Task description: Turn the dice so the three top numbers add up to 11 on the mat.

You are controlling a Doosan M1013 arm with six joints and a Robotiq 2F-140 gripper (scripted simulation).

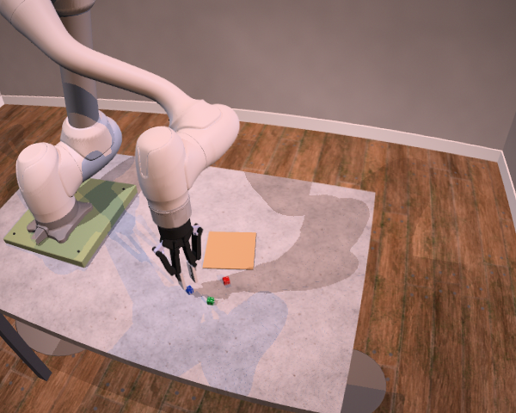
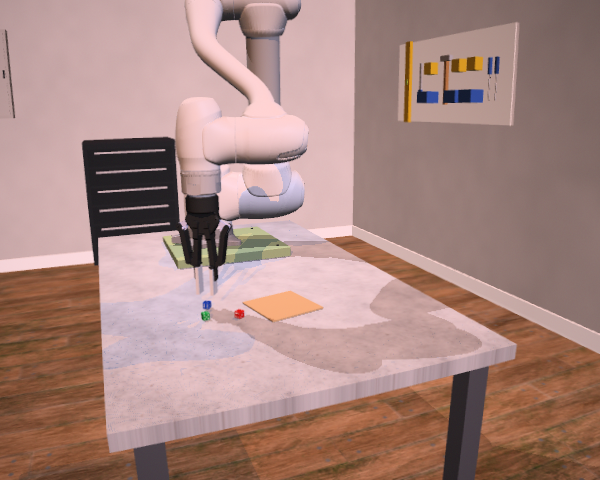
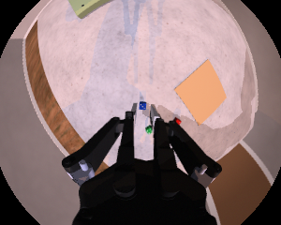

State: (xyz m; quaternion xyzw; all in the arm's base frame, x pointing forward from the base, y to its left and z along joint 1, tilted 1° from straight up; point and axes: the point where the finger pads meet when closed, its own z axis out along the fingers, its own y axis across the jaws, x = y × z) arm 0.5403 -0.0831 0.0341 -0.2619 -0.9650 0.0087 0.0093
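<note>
The blue die is 6 cm below my hand. The rest, counted from my hand: red die: 8 cm ahead, 6 cm to the left, 6 cm below; then orange mat: 4 cm ahead, 17 cm to the left, 7 cm below; then green die: 7 cm ahead, 1 cm to the right, 6 cm below.
</note>
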